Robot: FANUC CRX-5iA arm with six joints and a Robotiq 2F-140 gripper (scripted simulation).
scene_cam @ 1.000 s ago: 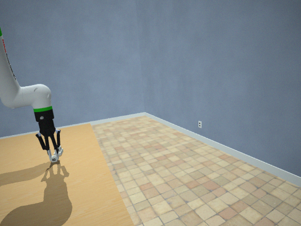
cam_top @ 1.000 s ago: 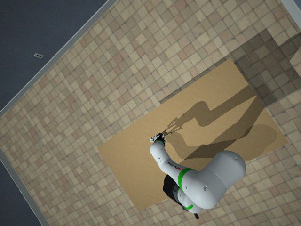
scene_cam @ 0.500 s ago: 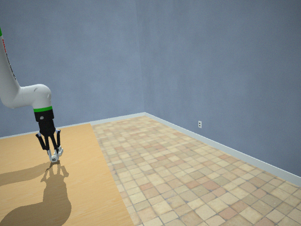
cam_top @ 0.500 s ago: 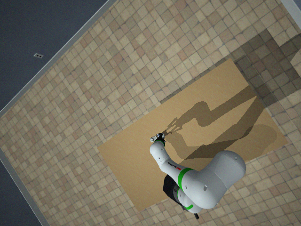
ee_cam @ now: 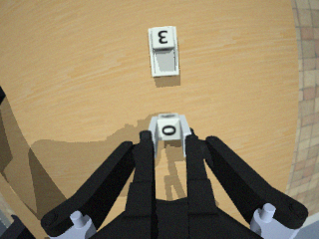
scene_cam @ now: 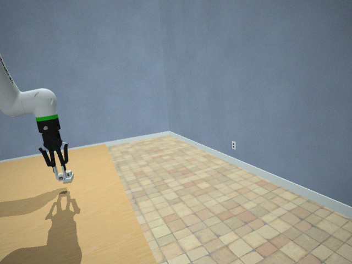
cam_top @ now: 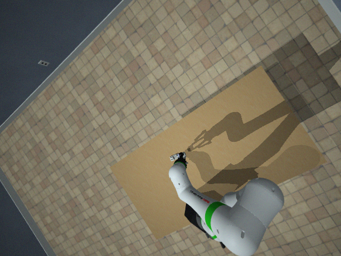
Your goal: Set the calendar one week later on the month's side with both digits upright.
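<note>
The white tray is 11 cm to the left of my hand, 8 cm below it and 1 cm ahead of it.
</note>
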